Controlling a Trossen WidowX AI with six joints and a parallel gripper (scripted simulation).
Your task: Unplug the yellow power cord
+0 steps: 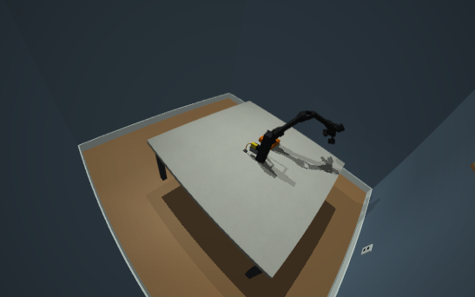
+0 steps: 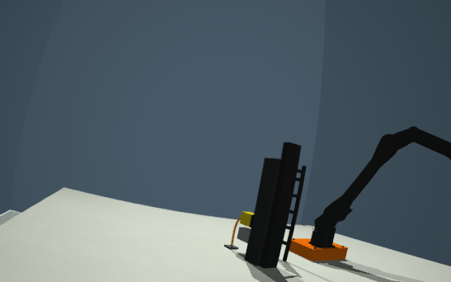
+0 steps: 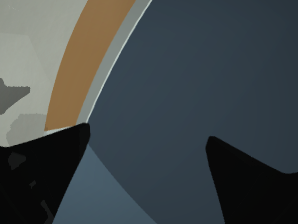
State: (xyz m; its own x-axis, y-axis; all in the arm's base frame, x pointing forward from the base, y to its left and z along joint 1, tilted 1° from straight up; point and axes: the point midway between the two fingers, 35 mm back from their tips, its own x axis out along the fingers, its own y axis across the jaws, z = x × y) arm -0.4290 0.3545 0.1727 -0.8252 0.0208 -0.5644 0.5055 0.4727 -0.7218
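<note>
The yellow plug lies 700 mm ahead of my gripper tip, 340 mm to the right of it and 90 mm below it. From my gripper tip the other things lie so: tall black block: 680 mm ahead, 240 mm to the right, 50 mm below.
</note>
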